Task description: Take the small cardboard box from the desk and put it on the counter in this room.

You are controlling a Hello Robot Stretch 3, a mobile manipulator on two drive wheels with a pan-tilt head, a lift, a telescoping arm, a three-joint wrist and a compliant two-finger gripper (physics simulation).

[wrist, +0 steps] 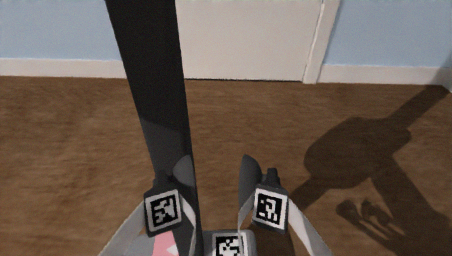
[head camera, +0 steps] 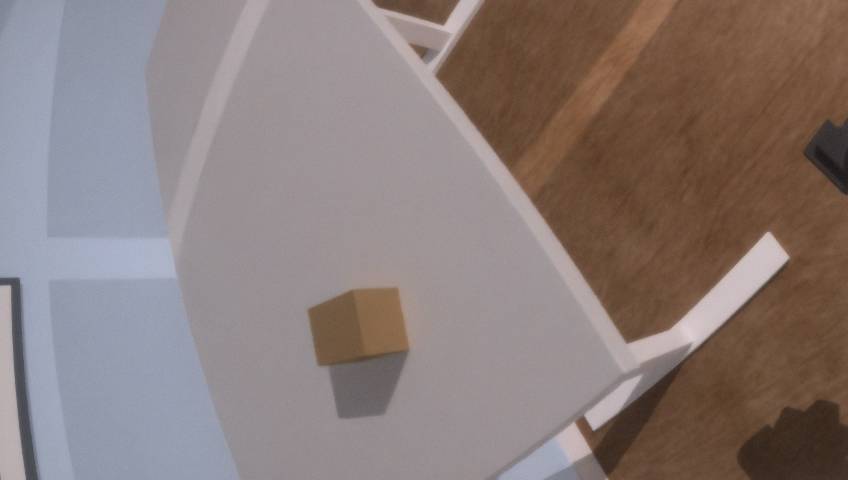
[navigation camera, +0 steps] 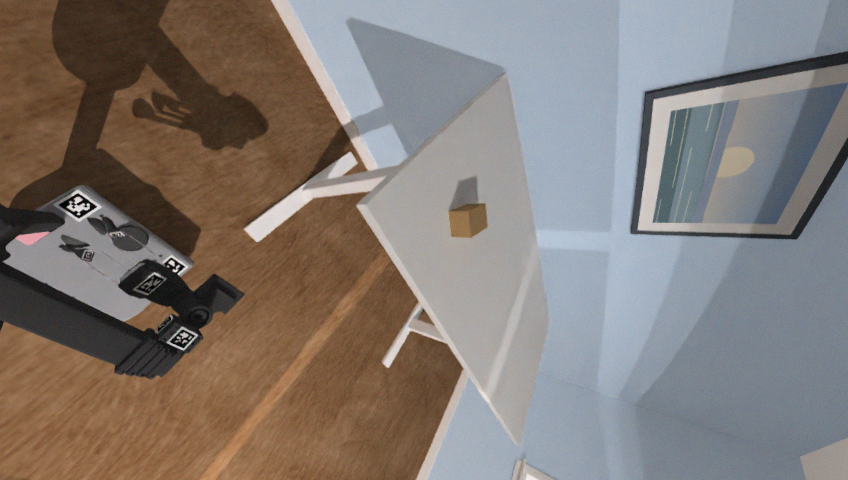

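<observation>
The small cardboard box [head camera: 360,327] [navigation camera: 468,220] sits upright on the white desk [head camera: 357,148] [navigation camera: 476,297], towards one end of its top, with its shadow beside it. My gripper [navigation camera: 88,233] [wrist: 217,174] is open, with a gap between its two fingertips and nothing held. In the navigation view it hangs over my own base, apart from the desk and the box, across a stretch of floor. The box does not show in the wrist view. I cannot make out the counter in these views.
White desk legs [head camera: 728,288] [navigation camera: 279,211] reach out over the wooden floor [head camera: 684,178]. A blue wall with a framed picture [navigation camera: 639,178] stands behind the desk. A pale door [wrist: 245,40] is beyond my arm in the wrist view. My shadow falls on the floor.
</observation>
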